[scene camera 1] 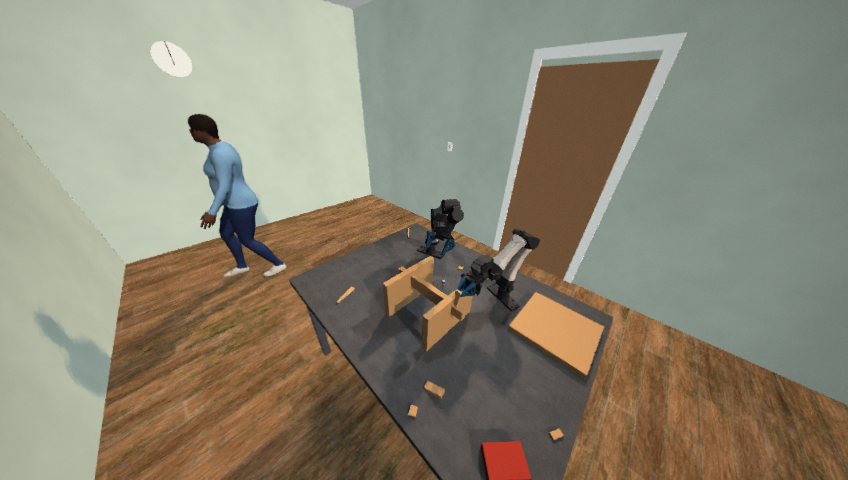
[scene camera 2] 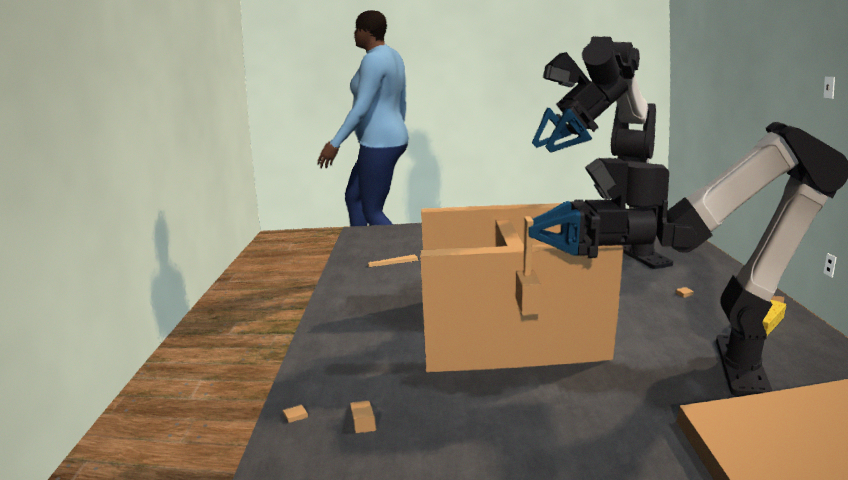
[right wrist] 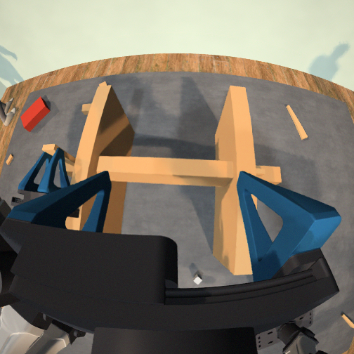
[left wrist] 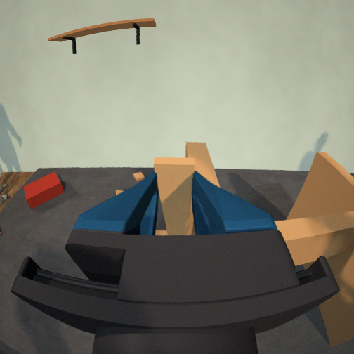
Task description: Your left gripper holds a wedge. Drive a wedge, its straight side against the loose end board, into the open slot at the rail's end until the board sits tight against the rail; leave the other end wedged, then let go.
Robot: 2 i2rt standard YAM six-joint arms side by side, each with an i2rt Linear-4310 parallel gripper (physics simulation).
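Seen in the pictures: left gripper, fingertip midpoint: point(scene camera 1: 457, 294) point(scene camera 2: 527, 229); right gripper, fingertip midpoint: point(scene camera 1: 434, 251) point(scene camera 2: 540, 147); left arm's base at its link origin: point(scene camera 1: 502, 296) point(scene camera 2: 741, 365); right arm's base at its link origin: point(scene camera 1: 430, 252) point(scene camera 2: 642, 255).
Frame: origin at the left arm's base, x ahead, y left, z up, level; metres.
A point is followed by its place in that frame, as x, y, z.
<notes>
My left gripper point(scene camera 2: 530, 229) {0.387, 0.077, 0.250} point(left wrist: 174, 178) is shut on the upright tan wedge point(scene camera 2: 527, 252) {0.385, 0.084, 0.215} point(left wrist: 174, 192) near its top. The wedge's lower end meets the top of the rail's protruding end point(scene camera 2: 527, 295) {0.378, 0.119, 0.160}, outside the near end board point(scene camera 1: 439, 325) {0.475, 0.089, 0.108} point(scene camera 2: 464, 315) {0.484, 0.092, 0.104} point(right wrist: 91, 140). How deep it sits in the slot and any gap behind the board cannot be told. The rail point(scene camera 1: 429, 290) {0.449, -0.062, 0.176} point(right wrist: 165, 170) runs to the other end board point(scene camera 1: 409, 286) {0.501, -0.187, 0.117} point(right wrist: 236, 125), where its far end point(right wrist: 271, 174) sticks out. My right gripper point(scene camera 2: 542, 146) {0.394, -0.133, 0.344} point(right wrist: 173, 177) is open, above the frame.
A large tan panel point(scene camera 1: 556, 333) {-0.038, 0.314, 0.029} point(scene camera 2: 773, 428) {-0.002, 0.226, 0.029} lies beside the left arm's base. A thin wooden strip point(scene camera 1: 345, 294) {0.811, -0.386, 0.010} point(right wrist: 296, 122) lies beyond the far board. Small tan blocks point(scene camera 1: 434, 389) {0.595, 0.273, 0.016} point(scene camera 2: 363, 416) {0.578, 0.296, 0.025} and a red block point(scene camera 1: 504, 459) {0.504, 0.546, 0.037} point(left wrist: 44, 190) lie on the table.
</notes>
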